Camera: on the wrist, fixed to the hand. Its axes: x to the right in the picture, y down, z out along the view.
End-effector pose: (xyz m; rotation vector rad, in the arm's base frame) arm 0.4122 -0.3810 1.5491 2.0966 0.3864 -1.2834
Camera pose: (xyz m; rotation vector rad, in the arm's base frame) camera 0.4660 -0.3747 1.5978 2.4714 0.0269 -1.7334
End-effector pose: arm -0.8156 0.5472 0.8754 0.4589 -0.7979 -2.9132
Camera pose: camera -0.7816 0.4859 0.8556 -0.3181 1.5893 2.5536
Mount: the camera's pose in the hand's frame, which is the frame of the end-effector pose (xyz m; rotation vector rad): -0.0173 0.0427 -0.0564 0.5956 -0.1308 -0.0829
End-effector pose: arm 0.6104 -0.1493 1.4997 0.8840 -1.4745 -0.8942
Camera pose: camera 0.6662 -0.1183 1.5348 1.3458 -1.8707 -0.5788
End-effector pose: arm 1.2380 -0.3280 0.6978 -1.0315 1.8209 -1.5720
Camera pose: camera 1.1944 -0.2795 0.6653 -0.8985 1.1198 -1.8808
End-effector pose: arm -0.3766 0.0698 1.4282 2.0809 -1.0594 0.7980
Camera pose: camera -0.4334 0.1018 1.4606 2.6855 -0.8599 1.0389
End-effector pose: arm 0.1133 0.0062 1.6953 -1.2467 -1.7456 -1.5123
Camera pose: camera 0.1481 -0.0545 1.7154 -0.9815 -2.1385 -0.8522
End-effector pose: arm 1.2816 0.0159 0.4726 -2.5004 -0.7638 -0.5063
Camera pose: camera 1.2821 -0.0528 0.4966 -1.9633 -0.9129 -0.1111
